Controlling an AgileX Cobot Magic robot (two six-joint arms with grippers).
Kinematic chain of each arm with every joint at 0, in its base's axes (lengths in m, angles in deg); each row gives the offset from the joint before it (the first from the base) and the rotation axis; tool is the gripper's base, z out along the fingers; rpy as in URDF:
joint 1: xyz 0 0 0.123 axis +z
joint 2: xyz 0 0 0 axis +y
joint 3: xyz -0.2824 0 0.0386 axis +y
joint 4: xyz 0.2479 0 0.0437 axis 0.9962 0 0.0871
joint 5: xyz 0 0 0 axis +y
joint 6: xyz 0.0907 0 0.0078 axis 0.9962 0 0.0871
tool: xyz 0 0 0 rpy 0 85 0
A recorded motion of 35 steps. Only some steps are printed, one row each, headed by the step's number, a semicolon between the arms.
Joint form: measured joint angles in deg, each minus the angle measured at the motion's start. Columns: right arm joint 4, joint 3, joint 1, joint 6, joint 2, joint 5; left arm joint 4, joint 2, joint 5, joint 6, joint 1, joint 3.
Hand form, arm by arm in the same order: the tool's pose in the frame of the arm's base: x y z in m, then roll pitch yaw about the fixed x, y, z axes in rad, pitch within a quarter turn. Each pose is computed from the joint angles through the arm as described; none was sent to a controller.
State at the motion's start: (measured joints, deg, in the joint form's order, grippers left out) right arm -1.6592 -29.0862 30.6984 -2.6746 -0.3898 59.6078; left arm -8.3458 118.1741 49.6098 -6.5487 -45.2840 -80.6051
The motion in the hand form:
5: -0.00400 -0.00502 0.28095 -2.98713 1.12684 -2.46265; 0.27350 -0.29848 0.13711 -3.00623 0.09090 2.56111
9: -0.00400 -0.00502 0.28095 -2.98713 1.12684 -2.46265; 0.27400 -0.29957 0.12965 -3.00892 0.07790 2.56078
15: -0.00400 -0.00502 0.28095 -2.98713 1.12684 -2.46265; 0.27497 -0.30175 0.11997 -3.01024 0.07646 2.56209
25: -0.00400 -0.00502 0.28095 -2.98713 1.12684 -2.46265; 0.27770 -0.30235 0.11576 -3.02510 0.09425 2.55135
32: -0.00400 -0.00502 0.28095 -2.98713 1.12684 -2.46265; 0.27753 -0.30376 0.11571 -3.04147 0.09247 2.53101
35: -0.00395 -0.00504 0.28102 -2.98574 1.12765 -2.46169; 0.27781 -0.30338 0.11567 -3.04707 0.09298 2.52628
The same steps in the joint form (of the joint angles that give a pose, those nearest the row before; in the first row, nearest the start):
5: 0.00 0.00 0.00 0.00 0.00 0.00; -0.09 1.64 -0.06 -0.78 -0.78 -0.25
9: 0.00 0.00 0.00 0.00 0.00 0.00; -0.14 2.78 -0.29 -0.78 -0.83 -0.40
15: 0.00 0.00 0.00 0.00 0.00 0.00; -0.20 4.20 -1.58 -0.79 -0.96 -0.45
25: 0.00 0.00 0.00 0.00 0.00 0.00; 0.97 4.84 -2.96 -0.80 -0.96 -0.53
32: 0.00 0.00 0.00 0.00 0.00 0.00; 2.13 5.09 -2.41 -0.79 -1.29 -1.03
35: -0.03 0.00 0.00 0.00 0.00 -0.05; 2.53 5.09 -2.38 -0.79 -1.29 -1.03

